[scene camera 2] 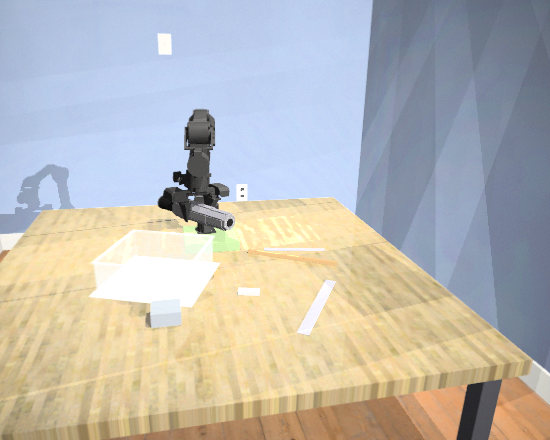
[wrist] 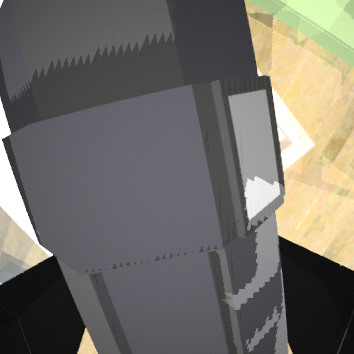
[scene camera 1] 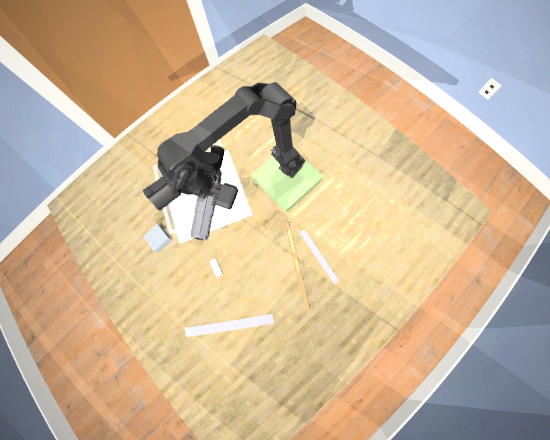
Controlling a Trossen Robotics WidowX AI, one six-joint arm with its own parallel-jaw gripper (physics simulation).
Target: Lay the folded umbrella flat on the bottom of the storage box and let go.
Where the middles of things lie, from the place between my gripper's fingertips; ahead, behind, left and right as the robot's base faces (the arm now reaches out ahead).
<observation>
My gripper is now 110 mm to the left of the storage box [scene camera 2: 154,265] and 120 mm above it.
</observation>
